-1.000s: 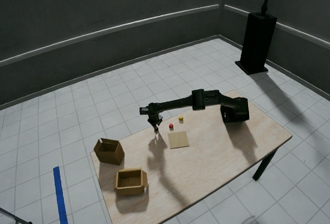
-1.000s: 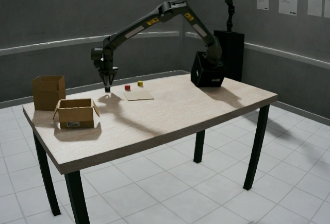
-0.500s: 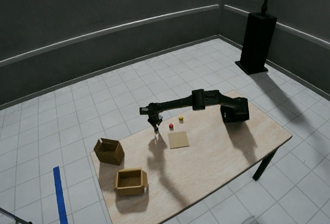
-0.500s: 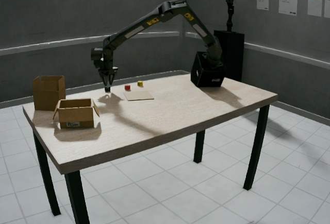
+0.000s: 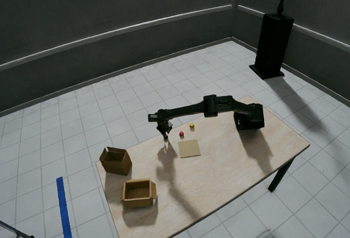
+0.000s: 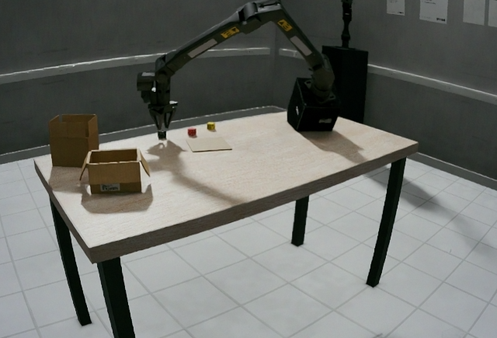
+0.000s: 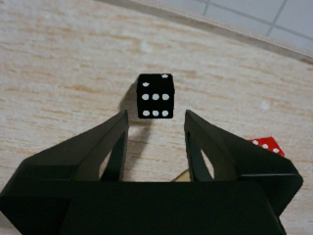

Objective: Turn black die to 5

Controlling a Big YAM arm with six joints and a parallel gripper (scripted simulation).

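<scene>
My gripper is now 3 cm above the black die. From my hand the other things lie so: yellow die (21 cm behind, 5 cm to the right, 3 cm below); red die (12 cm behind, 3 cm below); tan mat (13 cm behind, 14 cm to the left, 4 cm below).
</scene>
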